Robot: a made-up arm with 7 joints.
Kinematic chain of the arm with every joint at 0, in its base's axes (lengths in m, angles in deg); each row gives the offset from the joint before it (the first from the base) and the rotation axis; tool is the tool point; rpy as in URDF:
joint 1: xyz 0 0 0.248 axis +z
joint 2: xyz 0 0 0 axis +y
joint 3: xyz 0 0 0.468 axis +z
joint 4: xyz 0.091 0 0 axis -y
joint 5: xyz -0.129 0 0.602 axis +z
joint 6: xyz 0 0 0 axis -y
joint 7: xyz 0.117 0 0 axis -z
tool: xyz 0 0 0 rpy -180 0 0
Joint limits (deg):
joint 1: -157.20..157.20
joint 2: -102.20..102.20
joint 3: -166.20..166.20
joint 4: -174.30..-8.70
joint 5: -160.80..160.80
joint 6: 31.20..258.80
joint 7: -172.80..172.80
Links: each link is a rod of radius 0.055 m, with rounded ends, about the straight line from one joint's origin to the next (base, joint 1, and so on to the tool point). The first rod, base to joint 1, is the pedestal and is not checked.
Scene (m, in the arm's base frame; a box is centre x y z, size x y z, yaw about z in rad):
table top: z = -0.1
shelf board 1: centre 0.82 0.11 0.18 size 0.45 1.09 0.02 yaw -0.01
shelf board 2: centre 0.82 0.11 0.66 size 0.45 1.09 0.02 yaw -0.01
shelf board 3: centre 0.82 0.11 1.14 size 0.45 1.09 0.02 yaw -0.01
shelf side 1: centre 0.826 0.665 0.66 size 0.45 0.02 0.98 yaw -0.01
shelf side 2: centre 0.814 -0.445 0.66 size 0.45 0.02 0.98 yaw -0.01
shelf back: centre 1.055 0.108 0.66 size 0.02 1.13 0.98 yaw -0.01
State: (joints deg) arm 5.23 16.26 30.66 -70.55 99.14 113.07 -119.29
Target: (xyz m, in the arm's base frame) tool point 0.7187 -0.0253 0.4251
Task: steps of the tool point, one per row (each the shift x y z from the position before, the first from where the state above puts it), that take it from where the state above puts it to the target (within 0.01 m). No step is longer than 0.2 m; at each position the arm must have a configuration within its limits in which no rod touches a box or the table.
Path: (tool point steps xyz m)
1: -0.1323 0.0288 0.0257
2: -0.1271 0.0004 -0.0013
3: -0.1151 -0.0255 -0.0244
4: 0.0475 -0.1030 -0.1070
5: 0.0134 -0.1146 -0.1082
6: -0.0232 -0.1131 -0.1079
7: -0.0576 -0.0991 -0.1063
8: 0.0974 0.0085 0.0201
9: 0.1018 -0.0010 0.0003
10: 0.1016 -0.0105 -0.0203

